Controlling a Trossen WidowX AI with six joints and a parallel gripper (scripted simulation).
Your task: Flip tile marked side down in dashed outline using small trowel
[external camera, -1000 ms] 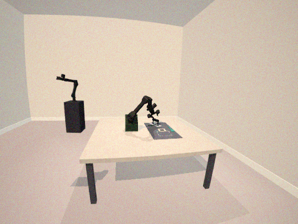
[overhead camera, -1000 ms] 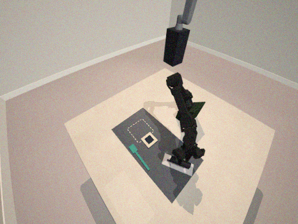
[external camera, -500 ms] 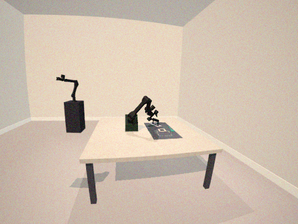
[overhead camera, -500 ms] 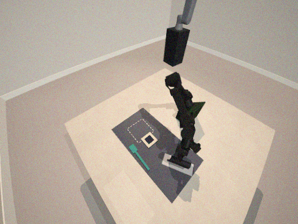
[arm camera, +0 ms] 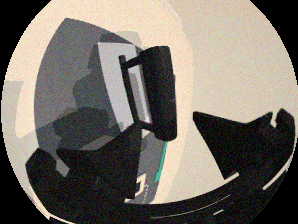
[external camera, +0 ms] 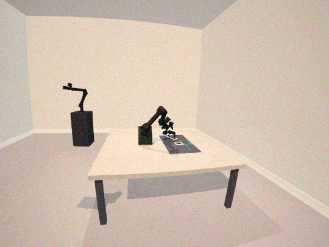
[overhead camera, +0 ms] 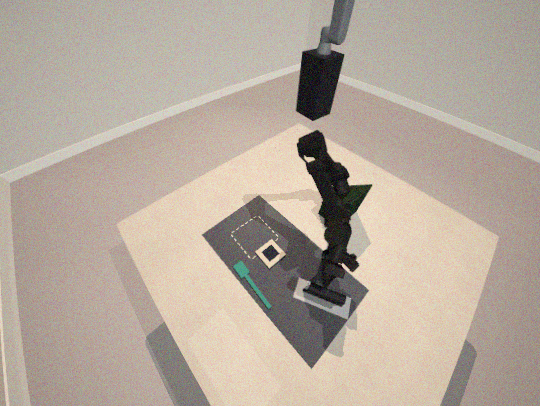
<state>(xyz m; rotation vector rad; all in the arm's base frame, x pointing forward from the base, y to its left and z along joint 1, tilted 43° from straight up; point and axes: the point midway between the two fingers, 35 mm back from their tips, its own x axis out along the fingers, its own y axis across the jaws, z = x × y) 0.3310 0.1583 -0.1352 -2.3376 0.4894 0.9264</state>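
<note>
The mat lies 40 mm ahead of my gripper tip, 180 mm to the right of it and 110 mm below it. Round my gripper tip: cream tile 50 mm ahead, 230 mm to the right, 80 mm below; then teal trowel 180 mm ahead, 190 mm to the right, 80 mm below.
</note>
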